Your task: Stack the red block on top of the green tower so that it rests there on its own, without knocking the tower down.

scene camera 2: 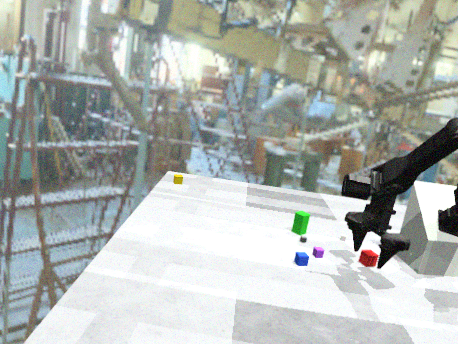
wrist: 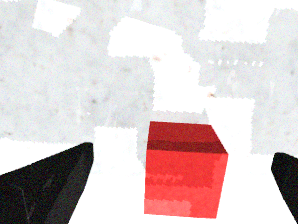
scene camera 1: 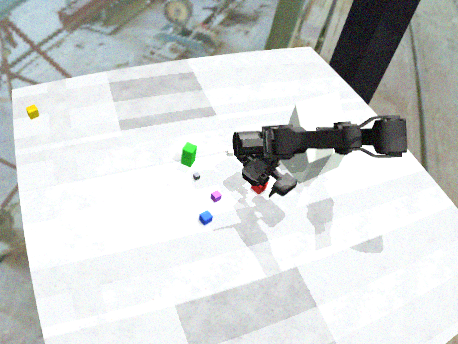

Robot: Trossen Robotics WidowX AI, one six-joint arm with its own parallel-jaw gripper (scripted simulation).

Labels:
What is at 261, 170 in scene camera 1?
The gripper.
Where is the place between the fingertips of the gripper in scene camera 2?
366, 259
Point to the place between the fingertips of the gripper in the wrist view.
At 182, 156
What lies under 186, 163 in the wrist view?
A red block.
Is the gripper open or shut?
Open.

